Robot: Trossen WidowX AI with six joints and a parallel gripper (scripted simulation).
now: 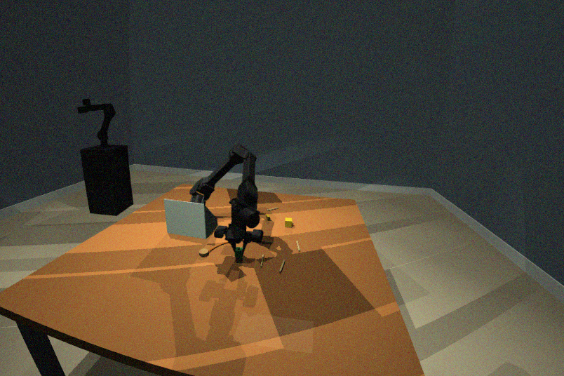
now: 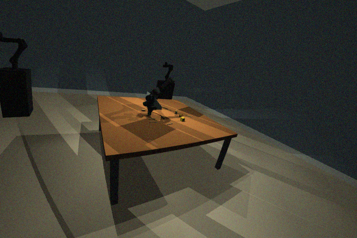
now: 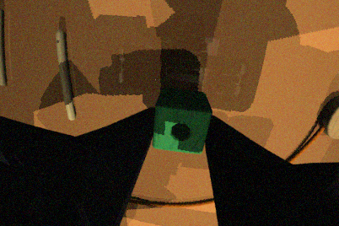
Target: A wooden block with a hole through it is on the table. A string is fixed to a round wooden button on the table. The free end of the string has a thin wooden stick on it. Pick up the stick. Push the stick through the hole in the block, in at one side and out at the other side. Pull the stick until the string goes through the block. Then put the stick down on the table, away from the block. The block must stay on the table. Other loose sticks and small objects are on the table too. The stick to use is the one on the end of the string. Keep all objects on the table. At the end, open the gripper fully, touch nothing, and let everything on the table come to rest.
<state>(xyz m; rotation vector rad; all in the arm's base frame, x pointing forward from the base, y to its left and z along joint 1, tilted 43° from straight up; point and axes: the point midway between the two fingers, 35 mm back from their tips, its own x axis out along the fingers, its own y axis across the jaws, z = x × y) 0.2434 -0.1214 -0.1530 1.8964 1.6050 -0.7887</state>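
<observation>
My gripper tip is right at the green block. The rest, counted from my gripper tip: yellow cube: 30 cm to the left, 21 cm ahead, 1 cm below; round wooden button: 15 cm behind, 2 cm below, 1 cm to the left; thin pale stick: 13 cm to the left, 8 cm ahead, 2 cm below.
</observation>
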